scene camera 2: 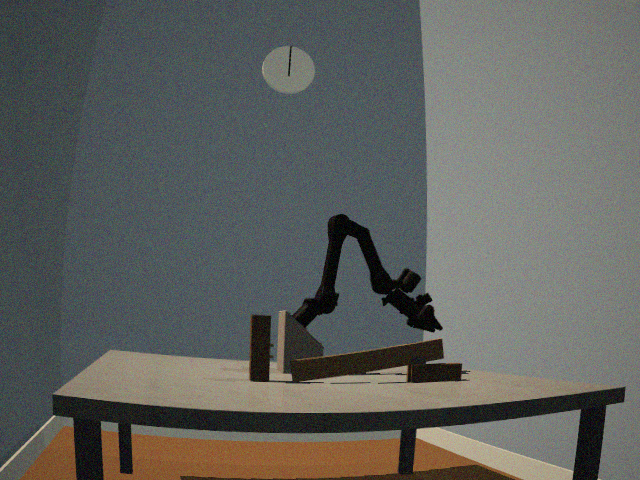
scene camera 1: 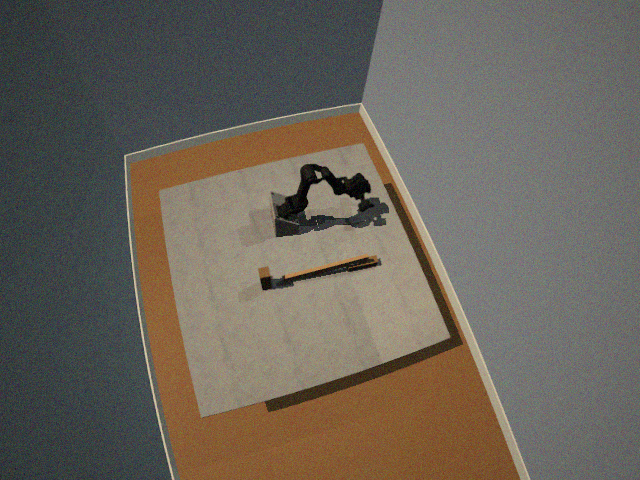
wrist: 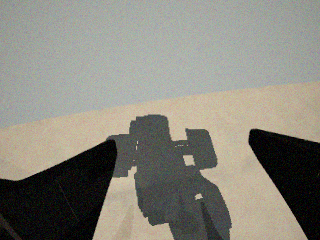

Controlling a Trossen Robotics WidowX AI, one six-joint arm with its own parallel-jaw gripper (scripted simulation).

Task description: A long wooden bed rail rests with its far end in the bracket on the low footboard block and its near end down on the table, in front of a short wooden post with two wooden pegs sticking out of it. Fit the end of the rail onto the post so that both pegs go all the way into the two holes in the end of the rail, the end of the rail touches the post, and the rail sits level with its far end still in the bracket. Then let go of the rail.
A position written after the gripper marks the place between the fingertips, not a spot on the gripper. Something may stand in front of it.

Note:
The gripper [scene camera 2: 438,330] is open, with nothing in its grasp. Further things: a wooden rail [scene camera 2: 305,369] and a wooden post [scene camera 2: 259,364].
The gripper is seen too in the wrist view [wrist: 185,141]. The wrist view misses the wooden rail: it is out of frame.

